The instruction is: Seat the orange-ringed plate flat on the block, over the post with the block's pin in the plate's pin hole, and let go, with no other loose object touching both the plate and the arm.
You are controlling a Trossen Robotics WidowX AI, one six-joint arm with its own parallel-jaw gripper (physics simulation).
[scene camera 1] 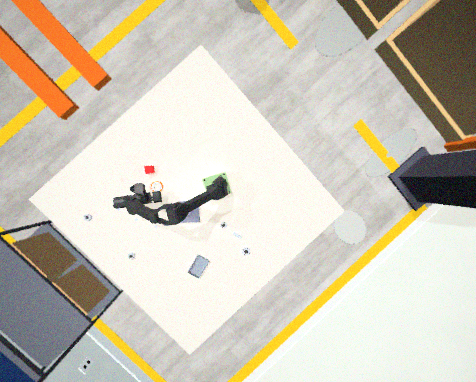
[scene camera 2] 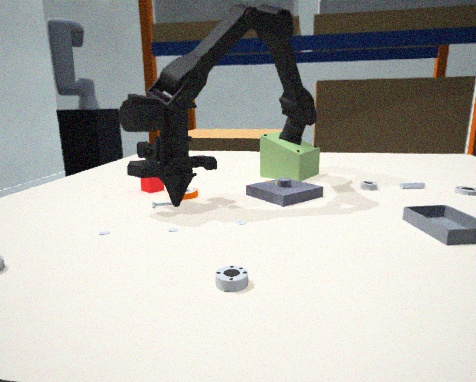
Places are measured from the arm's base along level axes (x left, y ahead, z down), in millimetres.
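Pixels of known places: gripper, fingertip midpoint: [scene camera 1: 148, 197] [scene camera 2: 176, 206]; arm's base at its link origin: [scene camera 1: 219, 182] [scene camera 2: 290, 138].
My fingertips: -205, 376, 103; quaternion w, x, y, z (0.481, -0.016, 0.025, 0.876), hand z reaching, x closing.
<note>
Ahead of a thing's pixels: the offset from my fingertips to its middle, as dx, dy, dz. "spot": to the spot under its first point.
The orange-ringed plate {-14, -83, -6} [scene camera 1: 162, 184] [scene camera 2: 192, 194] lies flat on the table, partly hidden behind the fingertips in scene camera 2. My gripper [scene camera 2: 176, 202] is shut and empty, pointing down, with its tips low over the table in front of the plate. Whether a finger touches the plate cannot be told. The dark block {+214, -124, -20} [scene camera 1: 192, 216] [scene camera 2: 300, 194] sits apart, to the right in scene camera 2, with a short round post {spot: +216, -108, -35} [scene camera 2: 284, 182] on top and a small orange pin {spot: +173, -157, -25} [scene camera 2: 268, 181] beside it. The arm partly covers the block in scene camera 1.
A red cube {-111, -121, -20} [scene camera 1: 149, 169] [scene camera 2: 151, 184] stands behind the gripper. A small bolt {-28, +4, -5} [scene camera 2: 160, 204] lies beside the fingertips. A green box [scene camera 1: 212, 181] [scene camera 2: 282, 159] stands behind the block. A grey tray {+498, +49, -12} [scene camera 1: 199, 266] [scene camera 2: 462, 235] and grey discs [scene camera 1: 246, 251] [scene camera 2: 232, 283] lie around.
</note>
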